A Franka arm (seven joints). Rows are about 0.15 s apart.
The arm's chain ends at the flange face. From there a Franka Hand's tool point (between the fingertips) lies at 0.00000 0.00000 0.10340 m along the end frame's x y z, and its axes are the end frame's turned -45 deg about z.
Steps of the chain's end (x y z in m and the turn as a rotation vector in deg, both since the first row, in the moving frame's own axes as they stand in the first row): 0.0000 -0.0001 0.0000 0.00 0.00 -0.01; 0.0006 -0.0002 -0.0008 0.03 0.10 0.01; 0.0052 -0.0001 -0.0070 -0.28 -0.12 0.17; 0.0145 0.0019 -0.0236 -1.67 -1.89 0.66; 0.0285 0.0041 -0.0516 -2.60 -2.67 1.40; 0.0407 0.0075 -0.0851 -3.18 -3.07 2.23
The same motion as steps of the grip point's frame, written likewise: 0.0001 -0.0001 0.0000 0.00 0.00 -0.01; 0.0007 0.0004 -0.0008 -0.05 0.09 0.01; 0.0032 0.0038 -0.0070 -0.11 -0.28 0.17; 0.0044 0.0113 -0.0237 0.16 -2.52 0.66; 0.0105 0.0229 -0.0518 0.05 -3.73 1.40; 0.0155 0.0341 -0.0854 -0.08 -4.42 2.23
